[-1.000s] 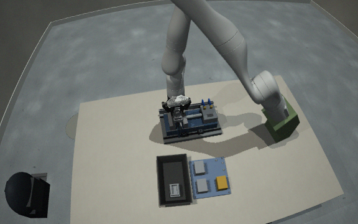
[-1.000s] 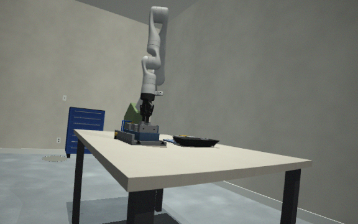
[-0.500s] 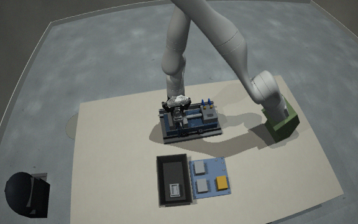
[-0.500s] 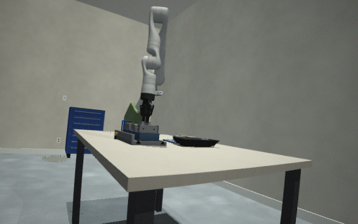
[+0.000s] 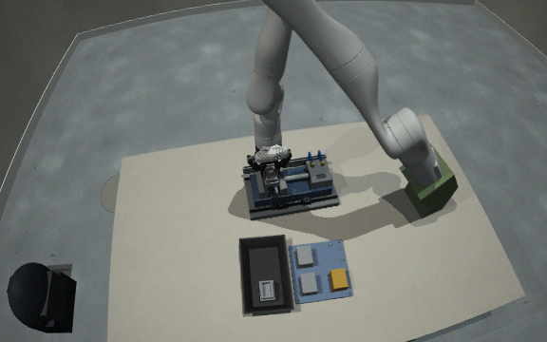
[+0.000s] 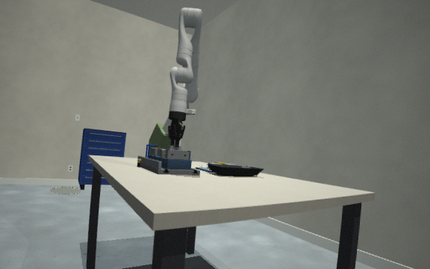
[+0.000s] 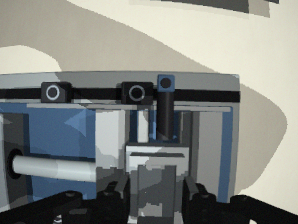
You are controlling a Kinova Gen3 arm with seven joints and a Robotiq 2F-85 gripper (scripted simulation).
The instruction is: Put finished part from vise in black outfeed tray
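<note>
Now: hand 8 cm above the blue vise, 6 cm past it and 1 cm to the left of it. Also, from my hand: yellow block (30 cm to the left, 23 cm behind, 10 cm below); then blue plate (27 cm to the left, 18 cm behind, 12 cm below).
</note>
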